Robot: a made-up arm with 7 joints. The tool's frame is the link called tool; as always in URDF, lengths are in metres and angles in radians. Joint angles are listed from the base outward. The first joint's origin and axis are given. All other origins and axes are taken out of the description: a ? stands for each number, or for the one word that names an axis. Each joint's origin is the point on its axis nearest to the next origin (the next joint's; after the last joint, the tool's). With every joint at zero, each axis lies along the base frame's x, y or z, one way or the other. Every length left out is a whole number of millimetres.
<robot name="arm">
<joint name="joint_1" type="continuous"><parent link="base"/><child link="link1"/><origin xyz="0.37 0 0.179" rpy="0 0 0"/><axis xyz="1 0 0"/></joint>
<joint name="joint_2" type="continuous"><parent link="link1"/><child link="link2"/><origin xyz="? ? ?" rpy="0 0 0"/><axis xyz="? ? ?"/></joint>
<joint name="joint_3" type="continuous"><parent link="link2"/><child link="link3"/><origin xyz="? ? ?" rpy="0 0 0"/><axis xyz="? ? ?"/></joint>
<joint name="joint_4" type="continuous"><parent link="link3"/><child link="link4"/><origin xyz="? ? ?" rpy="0 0 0"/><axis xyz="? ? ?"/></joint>
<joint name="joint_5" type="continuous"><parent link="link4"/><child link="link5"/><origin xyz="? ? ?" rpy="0 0 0"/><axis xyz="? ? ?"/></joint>
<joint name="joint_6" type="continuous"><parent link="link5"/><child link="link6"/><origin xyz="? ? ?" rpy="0 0 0"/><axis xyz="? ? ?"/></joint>
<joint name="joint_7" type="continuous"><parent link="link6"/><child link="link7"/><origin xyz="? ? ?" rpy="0 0 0"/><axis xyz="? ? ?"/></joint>
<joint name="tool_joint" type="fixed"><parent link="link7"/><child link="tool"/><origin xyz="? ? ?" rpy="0 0 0"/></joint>
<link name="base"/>
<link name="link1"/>
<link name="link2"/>
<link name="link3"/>
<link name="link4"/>
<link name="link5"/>
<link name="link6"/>
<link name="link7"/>
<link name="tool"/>
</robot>
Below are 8 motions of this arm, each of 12 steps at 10 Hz.
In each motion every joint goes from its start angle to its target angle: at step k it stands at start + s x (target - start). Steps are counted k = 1, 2, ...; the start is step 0. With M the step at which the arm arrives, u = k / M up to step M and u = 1 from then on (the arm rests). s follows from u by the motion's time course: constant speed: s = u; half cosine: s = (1 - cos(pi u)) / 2; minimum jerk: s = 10 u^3 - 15 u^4 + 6 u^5.
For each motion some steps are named. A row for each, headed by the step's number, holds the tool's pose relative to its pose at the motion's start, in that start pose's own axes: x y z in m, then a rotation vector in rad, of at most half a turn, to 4 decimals.
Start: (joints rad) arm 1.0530 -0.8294 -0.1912 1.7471 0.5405 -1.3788 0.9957
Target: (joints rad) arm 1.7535 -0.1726 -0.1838 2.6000 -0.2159 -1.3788 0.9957
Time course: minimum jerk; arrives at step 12
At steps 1, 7, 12:
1: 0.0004 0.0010 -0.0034 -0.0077 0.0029 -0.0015
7: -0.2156 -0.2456 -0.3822 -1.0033 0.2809 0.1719
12: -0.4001 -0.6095 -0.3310 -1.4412 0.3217 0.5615

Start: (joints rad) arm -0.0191 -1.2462 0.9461 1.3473 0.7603 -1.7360 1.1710
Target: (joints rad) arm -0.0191 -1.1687 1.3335 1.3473 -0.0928 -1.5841 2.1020
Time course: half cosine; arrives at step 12
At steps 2, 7, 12:
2: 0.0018 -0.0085 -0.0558 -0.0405 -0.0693 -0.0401
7: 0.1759 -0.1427 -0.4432 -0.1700 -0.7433 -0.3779
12: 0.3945 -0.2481 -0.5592 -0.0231 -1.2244 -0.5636

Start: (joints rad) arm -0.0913 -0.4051 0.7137 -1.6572 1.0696 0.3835 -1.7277
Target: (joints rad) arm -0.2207 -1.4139 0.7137 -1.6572 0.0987 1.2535 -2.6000
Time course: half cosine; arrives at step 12
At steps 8, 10, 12:
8: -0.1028 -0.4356 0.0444 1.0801 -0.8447 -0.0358
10: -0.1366 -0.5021 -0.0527 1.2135 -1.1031 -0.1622
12: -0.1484 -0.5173 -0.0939 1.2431 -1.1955 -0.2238

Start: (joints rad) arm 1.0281 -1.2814 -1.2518 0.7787 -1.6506 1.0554 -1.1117
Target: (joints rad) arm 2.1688 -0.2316 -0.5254 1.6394 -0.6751 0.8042 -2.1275
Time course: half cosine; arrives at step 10
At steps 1, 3, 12:
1: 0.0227 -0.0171 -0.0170 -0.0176 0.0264 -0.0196
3: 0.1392 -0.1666 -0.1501 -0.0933 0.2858 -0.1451
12: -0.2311 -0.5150 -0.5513 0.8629 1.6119 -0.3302

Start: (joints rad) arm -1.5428 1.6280 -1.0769 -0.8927 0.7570 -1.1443 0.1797
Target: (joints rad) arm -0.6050 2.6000 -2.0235 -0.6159 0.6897 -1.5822 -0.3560
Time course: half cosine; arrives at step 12
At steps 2, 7, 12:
2: 0.0683 -0.0012 0.0347 0.0573 -0.0553 -0.0612
7: 0.5552 -0.3373 0.3125 0.4374 -0.2573 -0.5539
12: 0.7480 -0.6598 0.2555 0.5842 -0.1174 -0.7459

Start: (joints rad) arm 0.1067 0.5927 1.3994 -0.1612 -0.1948 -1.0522 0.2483
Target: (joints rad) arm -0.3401 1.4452 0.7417 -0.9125 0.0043 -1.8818 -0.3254
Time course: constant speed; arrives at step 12
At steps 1, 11, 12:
1: -0.0151 -0.0199 0.0375 0.1070 -0.1695 0.0214
11: -0.1276 -0.4005 0.3910 0.7204 -1.7717 -0.4021
12: -0.1291 -0.4639 0.4235 0.7175 -1.8810 -0.5363

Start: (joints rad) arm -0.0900 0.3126 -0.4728 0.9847 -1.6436 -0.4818 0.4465
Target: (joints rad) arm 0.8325 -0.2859 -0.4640 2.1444 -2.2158 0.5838 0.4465
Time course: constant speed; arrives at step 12
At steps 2, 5, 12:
2: -0.0370 0.0059 -0.0038 -0.2326 0.2149 0.0502
5: -0.1182 -0.0273 -0.0114 -0.5915 0.4693 0.1466
12: -0.3173 -0.3147 0.0101 -1.3740 0.6348 0.3956

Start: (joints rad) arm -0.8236 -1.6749 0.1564 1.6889 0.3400 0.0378 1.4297
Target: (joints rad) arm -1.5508 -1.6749 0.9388 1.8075 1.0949 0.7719 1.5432
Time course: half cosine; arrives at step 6
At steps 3, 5, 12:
3: -0.0030 -0.1208 0.0380 -0.0361 0.0020 -0.0086
5: 0.0035 -0.2704 0.0344 -0.0342 -0.0143 0.0132
12: 0.0056 -0.2959 0.0282 -0.0308 -0.0203 0.0183

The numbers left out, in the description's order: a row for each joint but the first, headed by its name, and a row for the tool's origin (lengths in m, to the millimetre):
joint_2: xyz 0 -0.06 -0.171, axis 0 0 1
joint_3: xyz 0.018 0.079 0, axis -1 0 0
joint_4: xyz 0 0.107 -0.094, axis 0 1 0
joint_5: xyz -0.089 0 0.22, axis 0 0 1
joint_6: xyz -0.064 0.511 0, axis 0 1 0
joint_7: xyz -0.06 0 -0.036, axis 0 0 -1
tool: xyz -0.116 0.15 0

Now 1 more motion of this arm.
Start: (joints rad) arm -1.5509 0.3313 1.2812 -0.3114 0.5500 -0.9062 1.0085
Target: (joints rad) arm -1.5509 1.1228 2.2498 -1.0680 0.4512 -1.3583 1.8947
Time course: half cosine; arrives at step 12
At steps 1, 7, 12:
1: -0.0126 -0.0159 -0.0061 0.0134 -0.0205 0.0096
7: -0.1142 -0.6499 -0.3207 0.7115 -0.4568 0.4347
12: 0.1475 -0.9523 -0.5045 1.1015 -0.3661 0.8144

